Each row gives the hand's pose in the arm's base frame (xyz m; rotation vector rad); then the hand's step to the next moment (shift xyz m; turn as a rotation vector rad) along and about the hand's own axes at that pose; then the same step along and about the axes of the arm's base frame.
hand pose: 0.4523 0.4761 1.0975 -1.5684 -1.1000 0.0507
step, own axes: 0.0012 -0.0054 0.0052 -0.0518 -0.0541 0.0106
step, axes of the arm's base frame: -0.0056 0.0041 0.0031 -0.0676 -0.0315 0.0127
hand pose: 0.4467 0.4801 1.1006 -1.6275 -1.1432 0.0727
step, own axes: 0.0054 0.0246 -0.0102 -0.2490 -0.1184 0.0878
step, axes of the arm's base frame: 0.0241 -0.0022 -0.0124 -0.2570 -0.1167 -0.0638
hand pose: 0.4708 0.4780 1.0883 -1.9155 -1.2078 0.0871
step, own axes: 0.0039 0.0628 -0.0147 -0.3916 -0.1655 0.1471
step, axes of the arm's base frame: 0.0534 -0.0170 -0.0321 -0.3936 -0.1816 -0.1203
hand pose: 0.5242 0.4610 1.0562 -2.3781 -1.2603 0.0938
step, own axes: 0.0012 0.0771 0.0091 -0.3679 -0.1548 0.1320
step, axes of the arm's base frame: 0.0577 -0.0332 -0.0399 -0.3677 -0.1731 -0.1077
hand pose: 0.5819 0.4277 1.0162 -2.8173 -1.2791 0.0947
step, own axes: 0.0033 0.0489 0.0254 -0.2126 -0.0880 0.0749
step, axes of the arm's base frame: 0.0370 -0.0293 -0.0287 -0.2113 -0.1010 -0.0610
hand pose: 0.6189 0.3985 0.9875 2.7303 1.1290 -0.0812
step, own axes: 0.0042 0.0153 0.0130 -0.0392 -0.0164 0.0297
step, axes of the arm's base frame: 0.0140 -0.0102 -0.0110 -0.0388 -0.0215 -0.0269
